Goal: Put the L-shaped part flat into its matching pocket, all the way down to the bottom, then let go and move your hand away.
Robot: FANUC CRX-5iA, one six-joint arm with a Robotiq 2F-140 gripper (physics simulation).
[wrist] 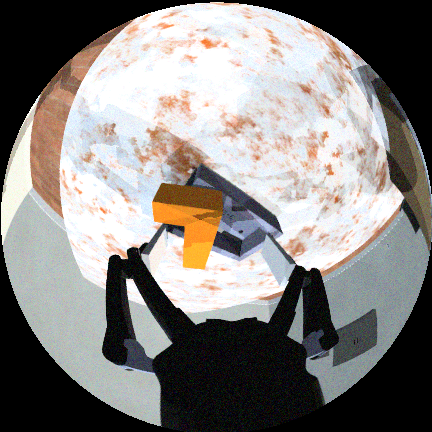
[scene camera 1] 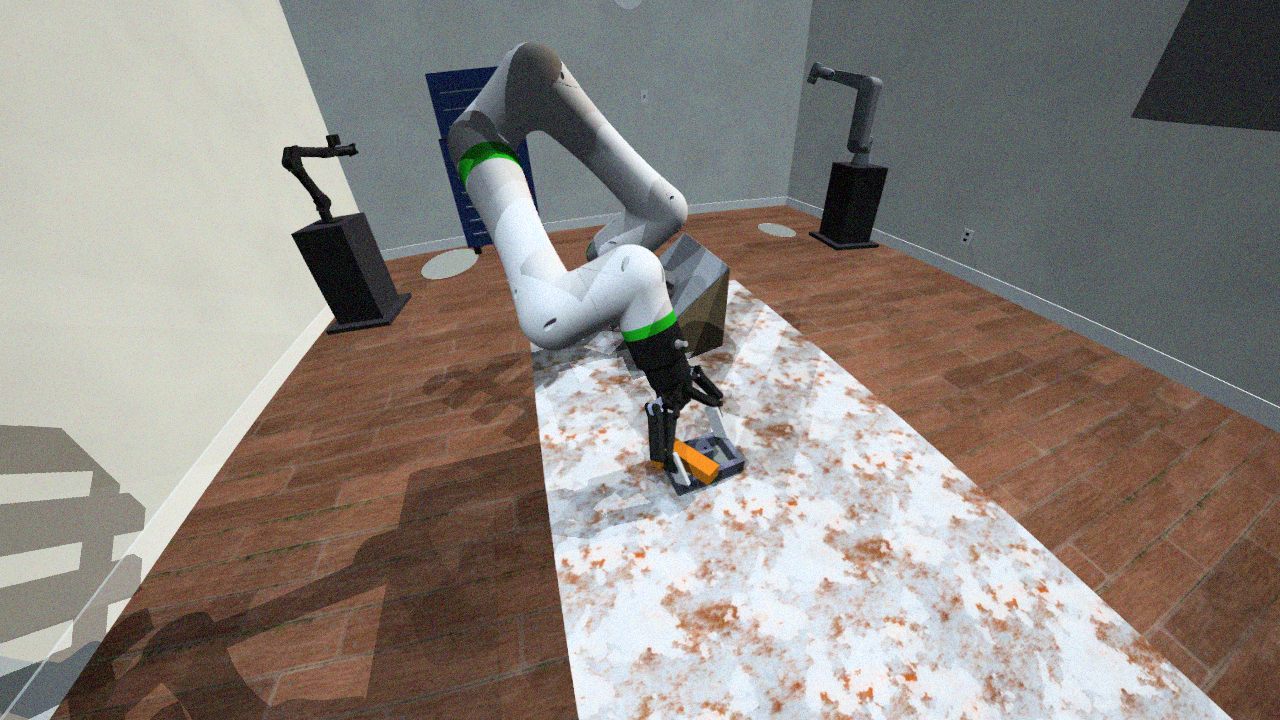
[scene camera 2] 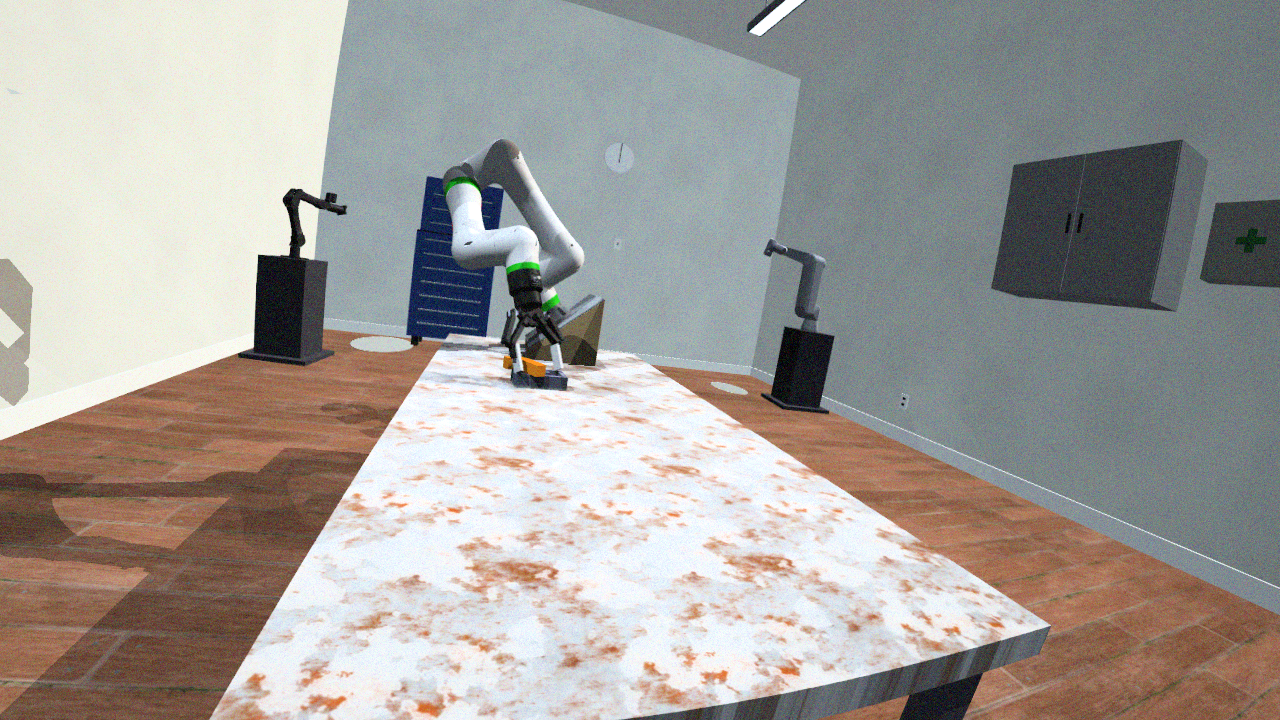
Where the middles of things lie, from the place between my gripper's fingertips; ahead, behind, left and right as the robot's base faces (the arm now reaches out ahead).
The orange L-shaped part (scene camera 1: 701, 467) is 40 mm to the right of my hand and 10 mm above it.
